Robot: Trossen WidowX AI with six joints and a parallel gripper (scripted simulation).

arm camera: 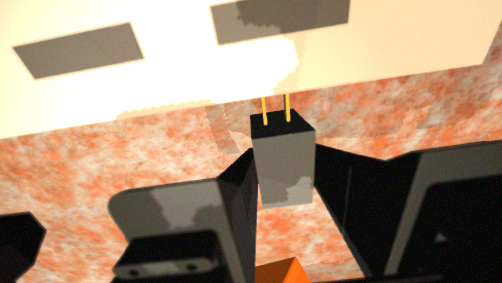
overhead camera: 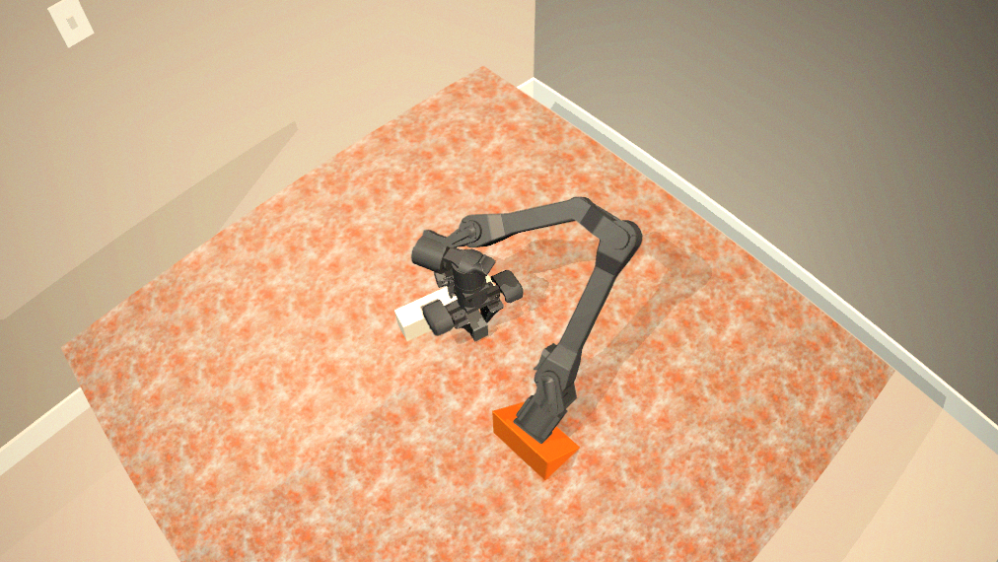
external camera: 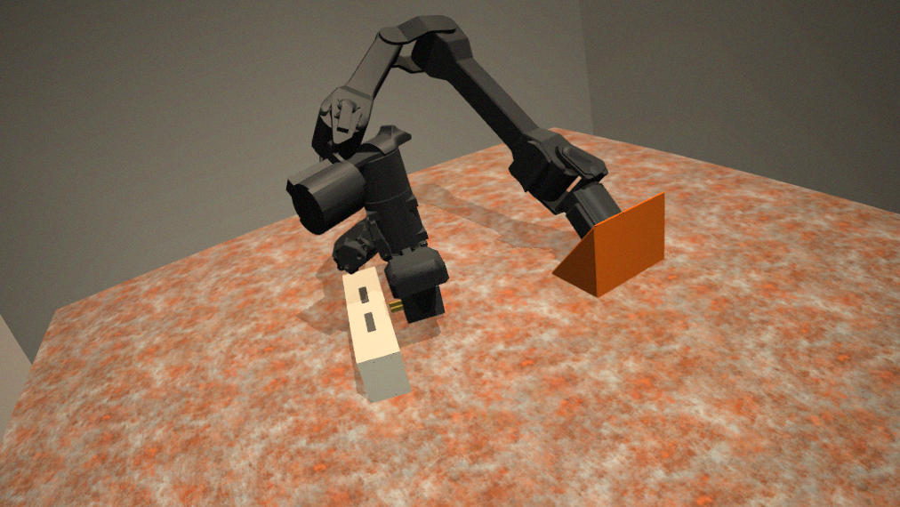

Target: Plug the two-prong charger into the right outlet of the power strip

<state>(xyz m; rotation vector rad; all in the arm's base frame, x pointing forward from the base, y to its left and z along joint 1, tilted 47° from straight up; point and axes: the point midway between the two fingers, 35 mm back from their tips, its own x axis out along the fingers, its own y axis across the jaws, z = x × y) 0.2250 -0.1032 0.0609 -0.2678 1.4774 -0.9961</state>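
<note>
Right now the two-prong charger is 20 mm ahead of my gripper tip, 10 mm to the right of it and 10 mm above it.
</note>
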